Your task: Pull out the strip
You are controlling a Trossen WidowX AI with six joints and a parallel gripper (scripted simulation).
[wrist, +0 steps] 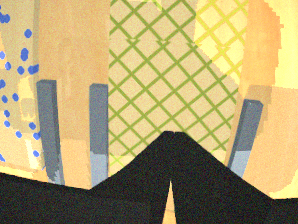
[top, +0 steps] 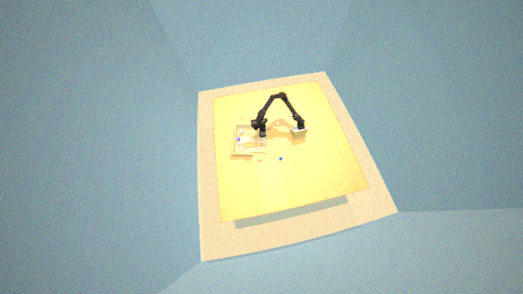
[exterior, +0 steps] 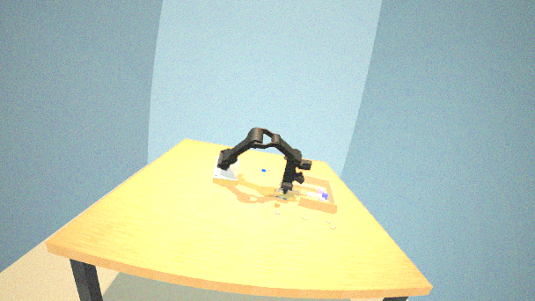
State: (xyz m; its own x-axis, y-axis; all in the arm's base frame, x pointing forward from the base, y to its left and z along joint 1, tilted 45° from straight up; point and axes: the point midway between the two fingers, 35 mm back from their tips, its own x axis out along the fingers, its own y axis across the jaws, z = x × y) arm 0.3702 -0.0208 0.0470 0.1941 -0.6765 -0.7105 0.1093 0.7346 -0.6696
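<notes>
Now: the green cross-hatched strip 90 mm ahead of my gripper tip, 10 mm to the right of it and 10 mm below it. Also, from my gripper tip: blue dot: 290 mm to the left, 140 mm behind, 10 mm below.
</notes>
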